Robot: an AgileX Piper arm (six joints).
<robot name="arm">
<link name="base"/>
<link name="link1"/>
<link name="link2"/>
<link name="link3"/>
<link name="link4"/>
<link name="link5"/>
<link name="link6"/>
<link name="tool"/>
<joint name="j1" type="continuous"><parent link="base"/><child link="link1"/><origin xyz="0 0 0.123" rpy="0 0 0"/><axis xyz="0 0 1"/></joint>
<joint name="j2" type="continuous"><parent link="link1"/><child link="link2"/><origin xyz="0 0 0" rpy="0 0 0"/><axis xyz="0 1 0"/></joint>
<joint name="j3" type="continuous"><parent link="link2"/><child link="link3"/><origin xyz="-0.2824 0 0.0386" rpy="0 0 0"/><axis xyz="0 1 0"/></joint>
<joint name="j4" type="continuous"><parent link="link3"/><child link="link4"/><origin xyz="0.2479 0 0.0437" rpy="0 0 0"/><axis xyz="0.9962 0 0.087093"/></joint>
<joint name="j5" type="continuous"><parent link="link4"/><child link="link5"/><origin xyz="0 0 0" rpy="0 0 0"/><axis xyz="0 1 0"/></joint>
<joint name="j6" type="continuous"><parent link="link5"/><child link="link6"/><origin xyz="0.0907 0 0.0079" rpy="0 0 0"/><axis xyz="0.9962 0 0.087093"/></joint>
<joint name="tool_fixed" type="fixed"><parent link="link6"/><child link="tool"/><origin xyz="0 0 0" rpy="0 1.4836 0"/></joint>
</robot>
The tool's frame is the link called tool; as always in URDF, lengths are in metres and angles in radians. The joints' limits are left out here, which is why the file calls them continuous.
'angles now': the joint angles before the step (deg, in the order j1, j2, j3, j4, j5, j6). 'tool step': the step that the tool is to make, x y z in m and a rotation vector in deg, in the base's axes. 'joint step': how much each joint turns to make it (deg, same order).
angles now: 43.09 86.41 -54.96 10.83 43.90 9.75
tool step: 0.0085 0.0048 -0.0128 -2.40 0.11 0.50
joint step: -0.01 3.29 -0.84 -1.93 -0.77 0.28
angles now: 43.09 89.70 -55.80 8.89 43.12 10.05
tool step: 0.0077 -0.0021 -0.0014 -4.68 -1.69 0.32
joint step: 0.00 1.37 -1.62 -6.36 2.01 3.05
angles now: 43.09 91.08 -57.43 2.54 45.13 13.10
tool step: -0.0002 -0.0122 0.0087 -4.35 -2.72 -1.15
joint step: -0.12 -2.06 0.18 -7.01 2.91 4.41
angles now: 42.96 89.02 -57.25 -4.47 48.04 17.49
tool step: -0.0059 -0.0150 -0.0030 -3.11 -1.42 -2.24
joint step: -0.25 -2.20 3.21 -4.85 0.45 4.33
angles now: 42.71 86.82 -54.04 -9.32 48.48 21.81
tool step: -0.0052 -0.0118 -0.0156 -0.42 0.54 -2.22
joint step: -1.03 -0.63 4.53 -0.80 -3.00 2.10
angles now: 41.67 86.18 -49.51 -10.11 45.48 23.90
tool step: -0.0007 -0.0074 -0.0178 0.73 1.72 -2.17
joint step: -1.64 1.11 3.25 1.60 -3.57 0.12
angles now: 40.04 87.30 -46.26 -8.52 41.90 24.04
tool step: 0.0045 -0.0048 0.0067 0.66 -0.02 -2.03
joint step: -1.58 -0.73 -0.94 0.77 1.23 -0.14
